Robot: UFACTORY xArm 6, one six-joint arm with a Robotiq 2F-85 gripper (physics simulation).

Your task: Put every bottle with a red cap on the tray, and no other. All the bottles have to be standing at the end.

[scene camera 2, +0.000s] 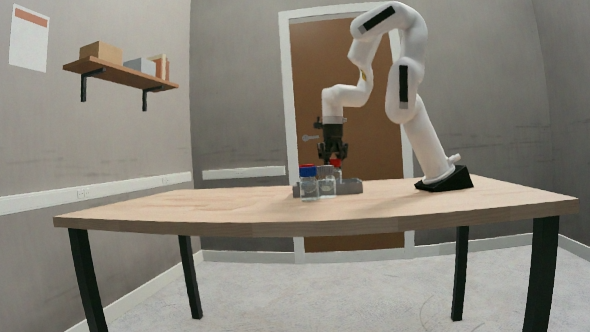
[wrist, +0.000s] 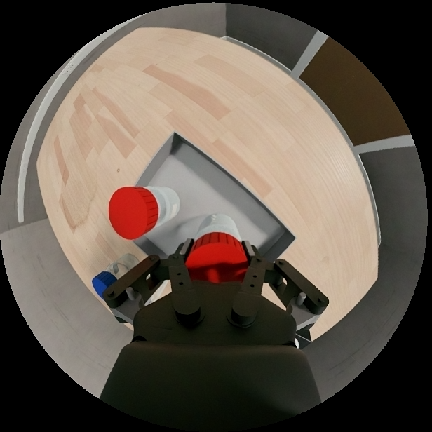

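My gripper (scene camera 2: pixel 333 160) (wrist: pixel 217 246) points down, shut on the red cap of a clear bottle (scene camera 2: pixel 338 175) (wrist: pixel 215 226). This bottle is upright, inside the outline of the grey tray (scene camera 2: pixel 355 186) (wrist: pixel 200 172); whether its base touches the tray floor I cannot tell. A second red-capped bottle (scene camera 2: pixel 307 165) (wrist: pixel 134 212) stands upright in the tray, near its left wall in the wrist view. A blue-capped bottle (scene camera 2: pixel 309 185) (wrist: pixel 103 284) stands on the table outside the tray. A bottle with a whitish cap (scene camera 2: pixel 327 181) stands beside it, mostly hidden behind the gripper in the wrist view.
The wooden table (scene camera 2: pixel 230 207) (wrist: pixel 280 135) carries the tray and bottles. The arm's black base (scene camera 2: pixel 450 181) stands at the right of the table in the scene view. A wall shelf (scene camera 2: pixel 120 75) with boxes hangs at the left, away from the arm.
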